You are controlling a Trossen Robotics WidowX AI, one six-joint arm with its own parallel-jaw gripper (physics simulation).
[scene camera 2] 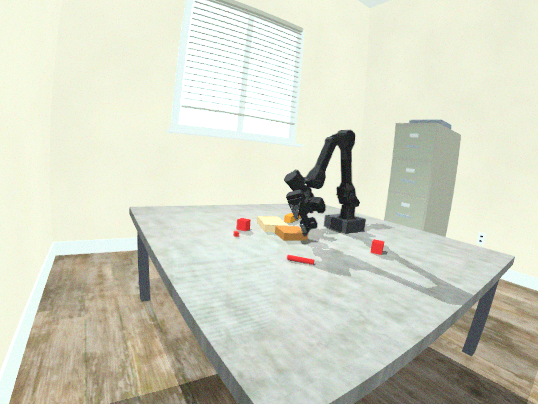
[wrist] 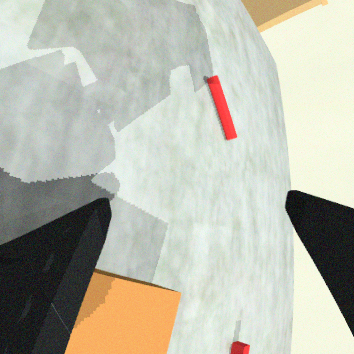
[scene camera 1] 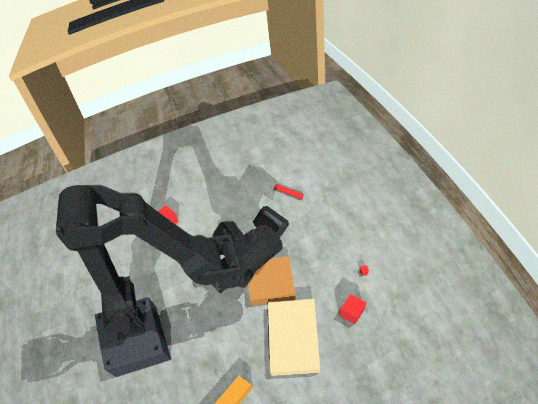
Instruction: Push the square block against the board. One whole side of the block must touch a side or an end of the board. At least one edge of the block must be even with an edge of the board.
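Where they show: gripper, fingertip midpoint: (scene camera 2: 300,227) (wrist: 198,202); arm's base at its link origin: (scene camera 2: 347,218) (scene camera 1: 129,323).
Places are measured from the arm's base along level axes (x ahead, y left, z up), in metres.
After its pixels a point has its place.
Observation:
The orange-brown square block (scene camera 1: 276,281) {y 0.007, x 0.338, z -0.027 m} (scene camera 2: 290,233) {y 0.062, x 0.361, z -0.030 m} (wrist: 136,320) {y 0.046, x 0.352, z -0.027 m} lies flat on the table by one end of the cream board (scene camera 1: 294,337) {y -0.131, x 0.328, z -0.027 m} (scene camera 2: 270,223) {y -0.077, x 0.364, z -0.027 m}. In scene camera 1, a narrow dark strip shows between them; I cannot tell whether they touch. The block is offset to the left there: its left edge sticks out past the board's left edge, and its right edge stops short of the board's right edge. My gripper (scene camera 2: 307,232) {y 0.109, x 0.354, z 0.004 m} (wrist: 198,202) {y 0.109, x 0.354, z 0.004 m} is open and empty, low at the block's arm-base side. In the wrist view, one finger covers part of the block's left side. The arm hides a block corner in scene camera 1.
A red cube (scene camera 1: 353,308) {y -0.122, x 0.463, z -0.016 m} (scene camera 2: 243,224) {y -0.096, x 0.476, z -0.031 m} and a tiny red cube (scene camera 1: 364,270) {y -0.037, x 0.532, z -0.040 m} (scene camera 2: 236,233) {y -0.026, x 0.537, z -0.044 m} (wrist: 240,348) {y -0.028, x 0.527, z -0.044 m} lie right of the board. Another red cube (scene camera 1: 168,214) {y 0.278, x 0.142, z -0.016 m} (scene camera 2: 377,247) {y 0.298, x 0.148, z -0.033 m}, a red rod (scene camera 1: 288,191) {y 0.252, x 0.456, z -0.044 m} (scene camera 2: 300,259) {y 0.260, x 0.462, z -0.046 m} (wrist: 222,108) {y 0.251, x 0.454, z -0.046 m} and a yellow-orange block (scene camera 1: 235,391) {y -0.203, x 0.180, z -0.025 m} (scene camera 2: 290,218) {y -0.175, x 0.195, z -0.035 m} lie around the arm.

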